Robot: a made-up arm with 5 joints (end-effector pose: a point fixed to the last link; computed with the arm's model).
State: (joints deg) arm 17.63 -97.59 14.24 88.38 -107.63
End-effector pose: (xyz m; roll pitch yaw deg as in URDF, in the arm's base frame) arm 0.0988 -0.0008 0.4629 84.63 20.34 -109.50
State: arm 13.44 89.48 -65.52 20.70 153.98
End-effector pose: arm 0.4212 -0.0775 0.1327 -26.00 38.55 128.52
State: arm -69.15 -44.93 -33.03 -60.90 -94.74
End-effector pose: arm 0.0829 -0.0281 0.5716 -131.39 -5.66 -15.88
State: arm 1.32 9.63 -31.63 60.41 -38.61
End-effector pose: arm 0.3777 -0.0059 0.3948 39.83 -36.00 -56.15
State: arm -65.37 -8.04 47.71 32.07 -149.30
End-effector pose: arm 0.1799 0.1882 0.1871 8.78 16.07 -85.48
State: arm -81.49 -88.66 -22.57 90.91 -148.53
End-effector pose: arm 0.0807 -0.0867 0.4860 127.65 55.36 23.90
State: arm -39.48 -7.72 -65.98 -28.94 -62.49
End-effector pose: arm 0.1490 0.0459 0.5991 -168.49 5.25 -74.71
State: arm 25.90 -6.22 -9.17 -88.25 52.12
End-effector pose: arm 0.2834 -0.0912 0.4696 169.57 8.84 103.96
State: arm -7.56 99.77 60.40 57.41 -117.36
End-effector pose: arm -0.0163 -0.0141 0.1892 -131.67 -23.46 -62.93
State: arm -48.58 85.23 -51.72 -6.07 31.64
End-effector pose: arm 0.3140 0.2499 0.1242 -42.90 -51.02 98.67
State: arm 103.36 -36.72 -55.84 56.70 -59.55
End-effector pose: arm 0.0904 -0.0192 0.5758 129.22 -22.10 149.57
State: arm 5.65 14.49 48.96 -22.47 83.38
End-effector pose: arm 0.2991 -0.0197 0.1410 -48.64 -7.09 78.15
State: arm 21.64 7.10 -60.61 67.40 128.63
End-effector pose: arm 0.3016 -0.0816 0.4980 -73.04 34.64 78.20
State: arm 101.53 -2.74 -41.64 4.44 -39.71
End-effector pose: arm 0.0509 -0.2157 0.5322 141.10 -34.42 133.45
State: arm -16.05 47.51 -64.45 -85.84 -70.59
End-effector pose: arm 0.3616 0.0775 0.4271 -167.74 3.63 -90.18
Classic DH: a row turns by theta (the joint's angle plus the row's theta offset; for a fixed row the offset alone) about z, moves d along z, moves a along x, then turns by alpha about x. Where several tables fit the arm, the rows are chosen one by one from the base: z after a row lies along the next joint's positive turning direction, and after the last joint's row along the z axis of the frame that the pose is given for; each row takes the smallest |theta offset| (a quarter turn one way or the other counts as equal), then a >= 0, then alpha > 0; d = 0 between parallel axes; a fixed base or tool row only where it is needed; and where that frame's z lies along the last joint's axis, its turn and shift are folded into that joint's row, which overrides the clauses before.
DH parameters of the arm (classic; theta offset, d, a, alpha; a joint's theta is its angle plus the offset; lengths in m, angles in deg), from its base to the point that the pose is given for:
base (fixed): 0 0 0.0943 180
joint 1: 0 -0.265 0.0265 90
joint 2: -76.07 0 0.093 0
joint 3: 73.87 0 0.1931 0
joint 4: -87.8 0.0006 0 90
joint 5: -2.79 -0.0557 0 0

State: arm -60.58 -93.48 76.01 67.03 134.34
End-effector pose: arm 0.1689 0.1336 0.3045 -32.53 25.48 -175.42
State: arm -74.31 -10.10 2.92 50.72 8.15
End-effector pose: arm 0.1650 0.2539 0.3509 -5.61 -46.20 82.07
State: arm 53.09 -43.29 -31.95 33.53 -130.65
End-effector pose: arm 0.1335 -0.0512 0.5716 140.83 30.88 -110.88
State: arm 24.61 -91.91 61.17 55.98 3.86
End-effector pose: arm 0.2291 -0.0611 0.3656 -2.27 -64.74 -22.10
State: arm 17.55 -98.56 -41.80 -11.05 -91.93
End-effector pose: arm -0.1613 0.0815 0.4177 -118.67 -4.14 -105.29
